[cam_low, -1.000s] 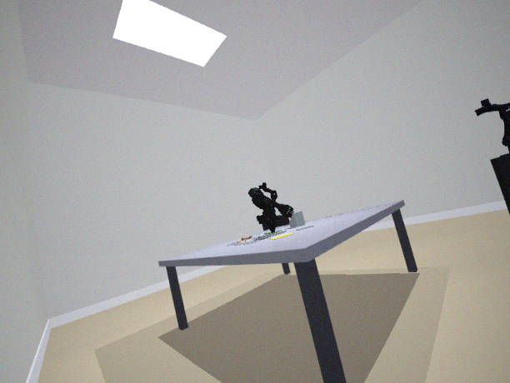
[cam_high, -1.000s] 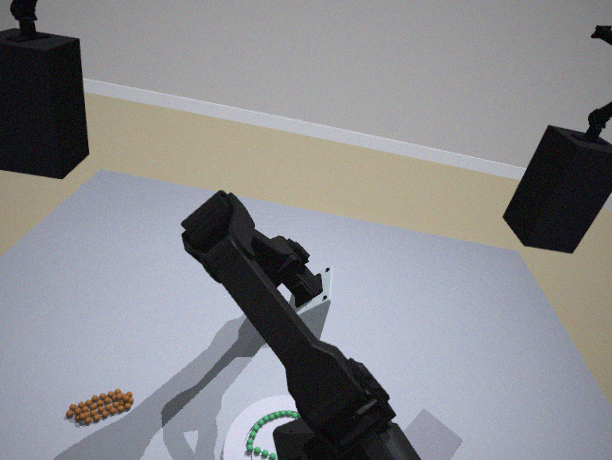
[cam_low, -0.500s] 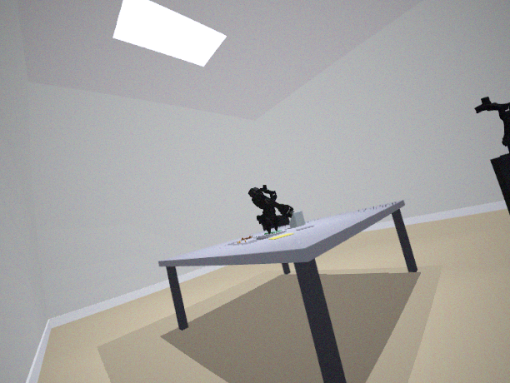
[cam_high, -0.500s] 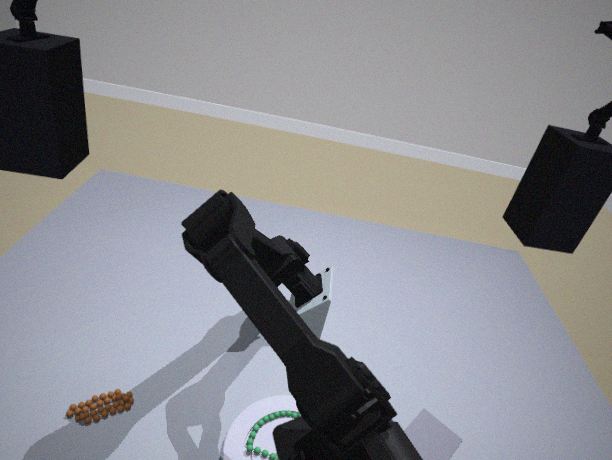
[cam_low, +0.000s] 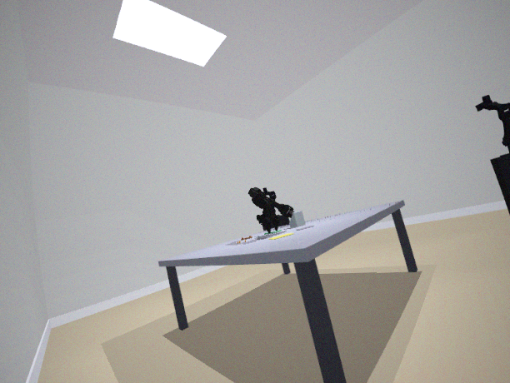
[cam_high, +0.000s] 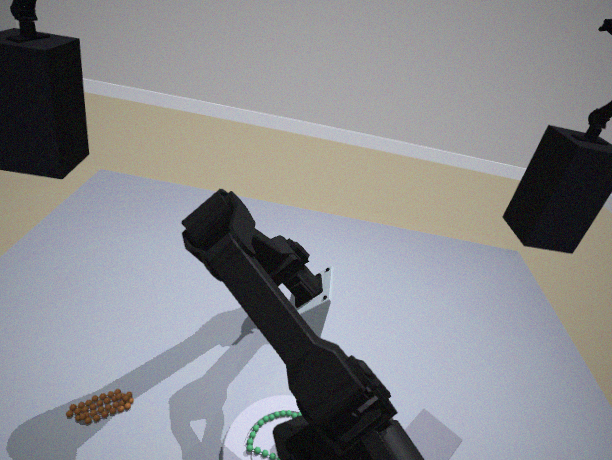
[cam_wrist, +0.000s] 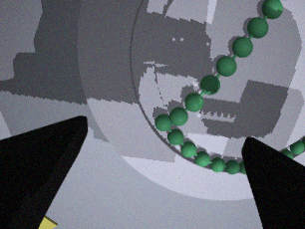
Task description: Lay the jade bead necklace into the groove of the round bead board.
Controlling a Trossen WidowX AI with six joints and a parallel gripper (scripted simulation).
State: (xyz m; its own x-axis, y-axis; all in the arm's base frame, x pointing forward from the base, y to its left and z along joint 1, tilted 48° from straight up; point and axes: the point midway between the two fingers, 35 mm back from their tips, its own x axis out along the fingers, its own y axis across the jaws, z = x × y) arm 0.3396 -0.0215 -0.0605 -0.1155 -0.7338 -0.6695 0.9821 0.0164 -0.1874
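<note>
My gripper tip is now 5 cm to the left of the round bead board, 4 cm past it and 1 cm above it. The rest, counted from my gripper tip: yellow strip 17 cm to the left, 16 cm ahead, 2 cm below; flat grey square 18 cm to the left, 9 cm behind, 2 cm below.
</note>
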